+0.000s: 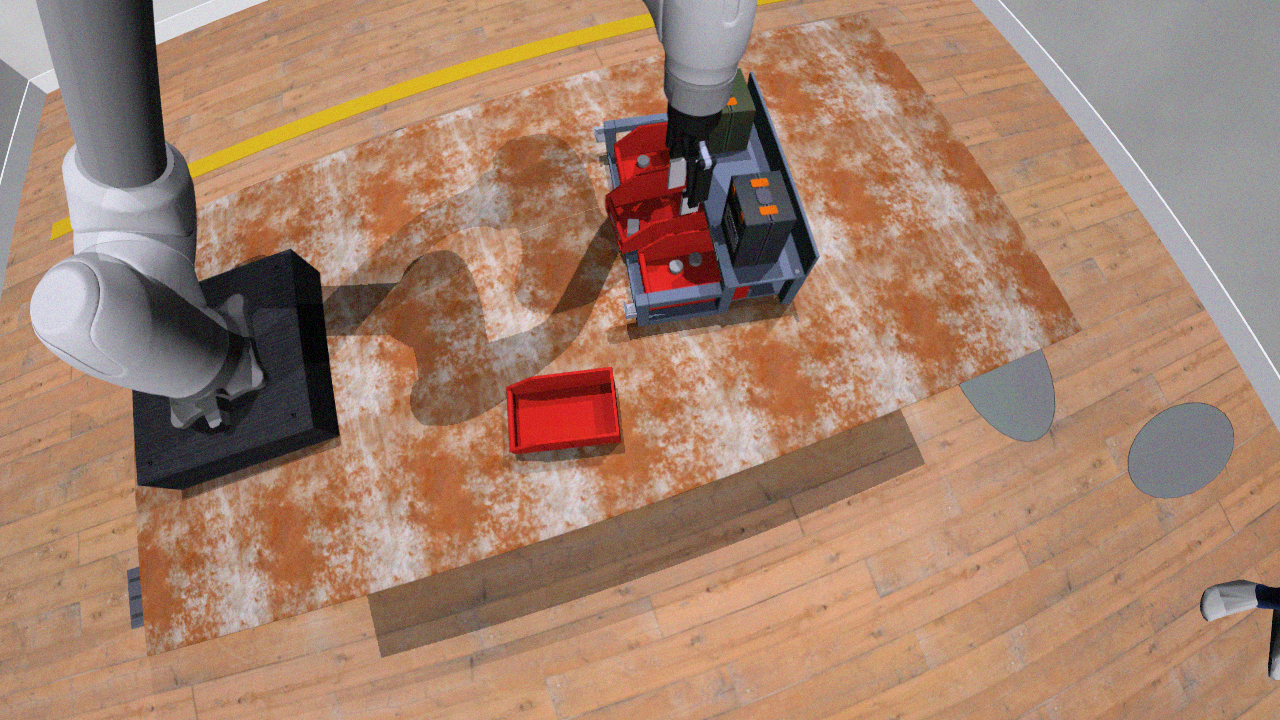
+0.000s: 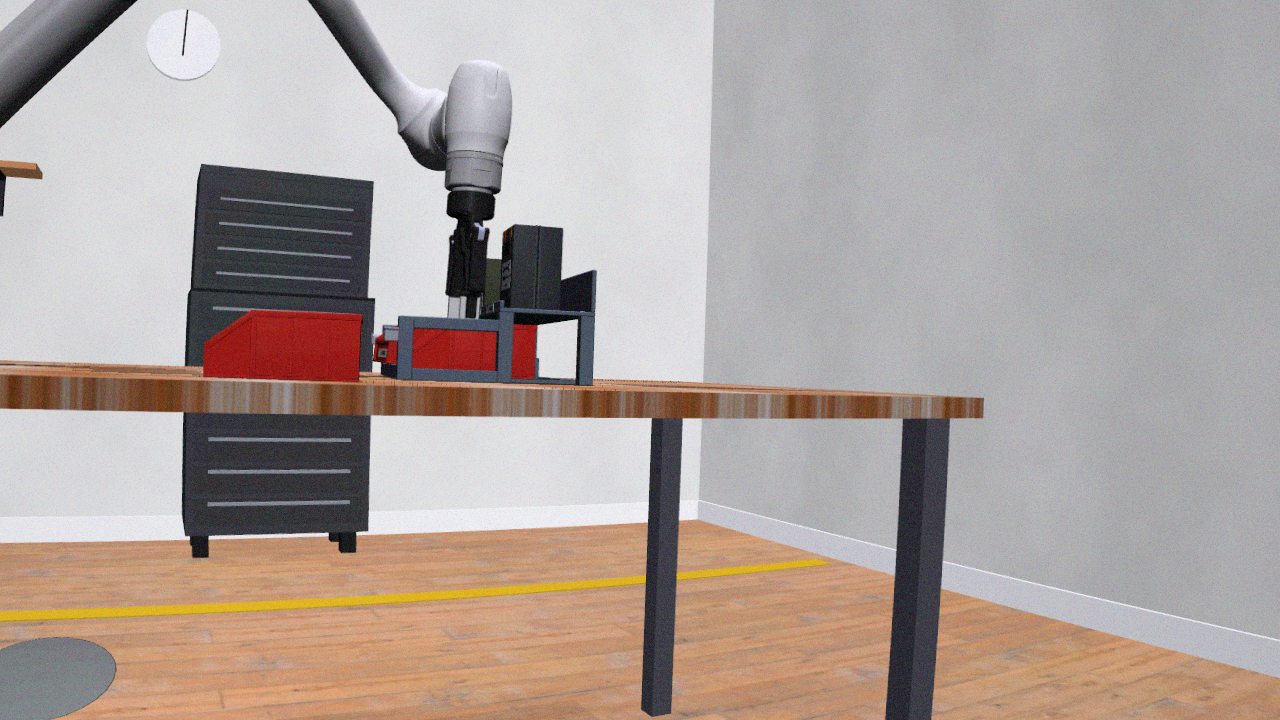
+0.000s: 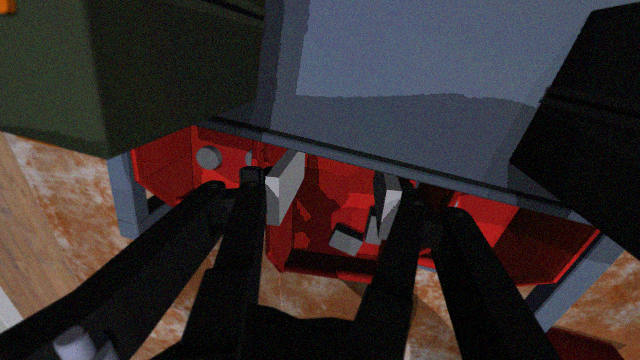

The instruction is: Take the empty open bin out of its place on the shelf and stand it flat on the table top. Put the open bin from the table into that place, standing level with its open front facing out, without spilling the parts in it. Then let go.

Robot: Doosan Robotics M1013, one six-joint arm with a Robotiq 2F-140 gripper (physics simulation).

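Pixels of known places: gripper, fingertip midpoint: [image 1: 681,199] [image 3: 339,163]; arm's base, origin of the base link: [image 1: 212,360].
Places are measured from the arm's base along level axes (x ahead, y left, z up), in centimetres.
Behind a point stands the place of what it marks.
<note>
A red open bin [image 1: 563,413] @[z -8.8, x 49.9, y -34.0 cm] [image 2: 295,349] @[z -5.7, x 49.4, y -39.8 cm] without parts in it stands flat on the table top. Another red open bin [image 1: 657,234] @[z -3.9, x 77.4, y -15.1 cm] [image 3: 350,204] @[z -7.2, x 78.4, y -11.4 cm] sits in the middle place of the shelf [image 2: 505,349] @[z -4.5, x 81.0, y -31.2 cm] [image 3: 390,55] @[z 1.1, x 91.6, y -14.8 cm], with grey blocks in it. Its open front faces out and sticks out farther than its neighbours. My gripper [image 1: 684,189] @[z -3.3, x 84.4, y -11.2 cm] [image 2: 462,307] [image 3: 339,163] @[z -3.3, x 84.4, y -11.2 cm] points down over this middle bin, close in front of the upper board. It is partly open and not shut on anything; its pads stand near the bin's two side walls. The right finger hides part of the right wall.
Red bins with round parts [image 1: 684,273] @[z -8.2, x 79.0, y -21.9 cm] [image 1: 637,147] @[z -6.2, x 84.3, y 5.2 cm] stand on both sides of the middle bin. A dark box [image 1: 762,219] @[z 13.1, x 85.4, y -28.9 cm] [image 2: 532,266] @[z 7.3, x 85.7, y -29.6 cm] and a green box [image 1: 736,120] @[z 8.7, x 94.9, y -9.1 cm] [image 3: 55,75] @[z 10.6, x 92.2, y -7.2 cm] stand on the upper board, close to the gripper's sides.
</note>
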